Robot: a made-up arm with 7 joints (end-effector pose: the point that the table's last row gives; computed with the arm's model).
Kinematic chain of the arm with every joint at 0, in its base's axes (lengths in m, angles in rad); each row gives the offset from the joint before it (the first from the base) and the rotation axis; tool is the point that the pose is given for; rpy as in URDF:
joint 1: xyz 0 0 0.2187 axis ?
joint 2: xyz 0 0 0 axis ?
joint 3: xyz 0 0 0.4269 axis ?
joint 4: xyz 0.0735 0 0 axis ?
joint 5: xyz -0.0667 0 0.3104 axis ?
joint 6: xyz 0 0 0 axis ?
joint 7: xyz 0.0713 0 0 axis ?
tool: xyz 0 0 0 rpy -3.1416 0 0
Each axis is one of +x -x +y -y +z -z.
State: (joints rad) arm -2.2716 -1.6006 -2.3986 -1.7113 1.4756 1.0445 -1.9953
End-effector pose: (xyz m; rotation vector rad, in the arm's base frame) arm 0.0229 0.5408 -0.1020 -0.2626 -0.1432 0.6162
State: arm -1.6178 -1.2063 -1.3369 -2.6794 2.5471 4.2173 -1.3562
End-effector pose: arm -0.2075 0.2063 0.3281 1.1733 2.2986 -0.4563
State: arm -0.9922 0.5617 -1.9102 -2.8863 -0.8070 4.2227 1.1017
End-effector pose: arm -0.1454 -0.1767 0.4239 0.4380 -2.0572 0.6621
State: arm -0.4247 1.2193 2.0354 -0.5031 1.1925 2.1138 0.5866
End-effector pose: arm 0.7341 -0.1364 0.5390 -0.1164 0.0439 0.6115
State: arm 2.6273 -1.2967 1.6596 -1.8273 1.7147 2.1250 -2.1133
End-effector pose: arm 0.1082 -0.5774 0.3222 2.5660 -0.4354 0.0762
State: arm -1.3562 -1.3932 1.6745 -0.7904 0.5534 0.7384 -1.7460
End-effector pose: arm 0.1534 0.7440 0.2824 0.9300 2.2224 -1.2700
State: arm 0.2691 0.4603 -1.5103 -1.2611 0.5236 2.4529 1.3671
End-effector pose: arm 0.3725 -0.2898 0.7980 -0.7992 2.3749 -1.5701
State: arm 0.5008 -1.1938 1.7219 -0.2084 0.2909 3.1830 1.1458
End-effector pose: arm -0.6139 -0.3268 0.5149 0.1461 -1.2115 0.3506
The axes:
joint 1: +z
joint 2: +y
joint 3: +z
joint 4: -y
joint 5: +z
joint 6: -y
joint 7: -z

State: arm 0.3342 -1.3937 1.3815 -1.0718 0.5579 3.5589 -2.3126
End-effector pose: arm -0.6904 0.0261 0.4185 -1.4046 0.0939 2.1871
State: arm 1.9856 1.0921 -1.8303 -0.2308 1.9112 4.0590 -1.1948
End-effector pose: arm -0.1724 0.5590 0.5881 -0.2419 -0.1435 -2.4823
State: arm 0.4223 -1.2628 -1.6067 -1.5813 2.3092 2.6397 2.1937
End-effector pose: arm -0.2355 -0.5625 0.2961 1.1097 -0.5335 1.1412
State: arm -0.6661 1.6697 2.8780 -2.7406 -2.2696 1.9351 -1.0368
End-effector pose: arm 0.1296 -0.0372 0.4705 -0.0344 1.2129 1.6584
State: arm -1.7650 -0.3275 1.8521 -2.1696 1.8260 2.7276 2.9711
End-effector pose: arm 0.4027 0.0554 0.4666 1.3790 2.0084 1.0046
